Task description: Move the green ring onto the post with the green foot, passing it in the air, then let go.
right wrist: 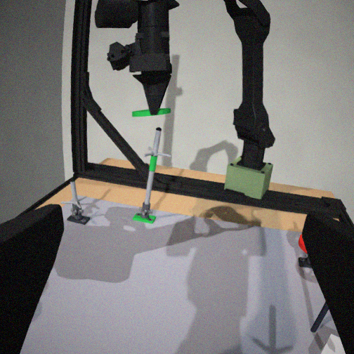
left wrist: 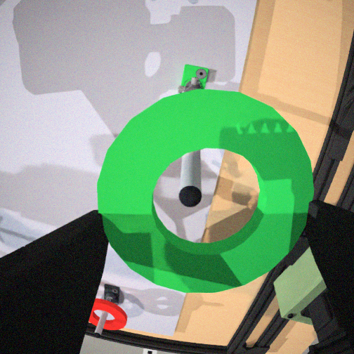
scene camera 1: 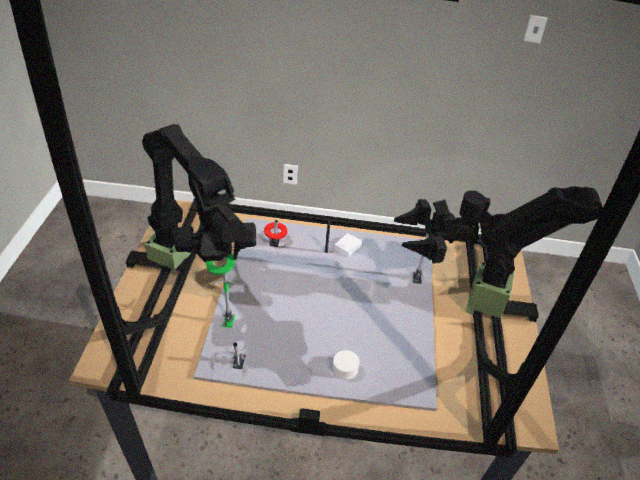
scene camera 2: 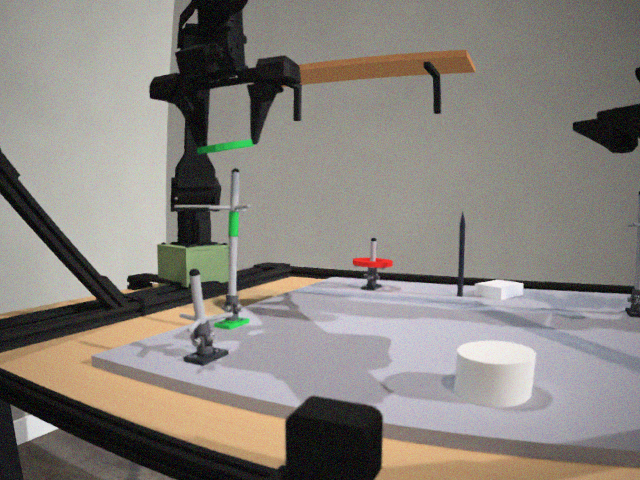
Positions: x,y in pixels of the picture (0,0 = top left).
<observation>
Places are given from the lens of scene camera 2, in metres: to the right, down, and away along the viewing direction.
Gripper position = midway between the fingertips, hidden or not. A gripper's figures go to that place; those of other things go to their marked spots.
my left gripper (scene camera 2: 227,147): -0.11, -0.12, 0.60
my right gripper (scene camera 2: 584,121): 0.33, -0.15, 0.55
white block (scene camera 2: 497,289): 0.29, 0.08, 0.76
dark foot (scene camera 2: 206,353): -0.11, 0.11, 0.46
The marked spots on the dark foot and the white block are 0.50 m apart.
</observation>
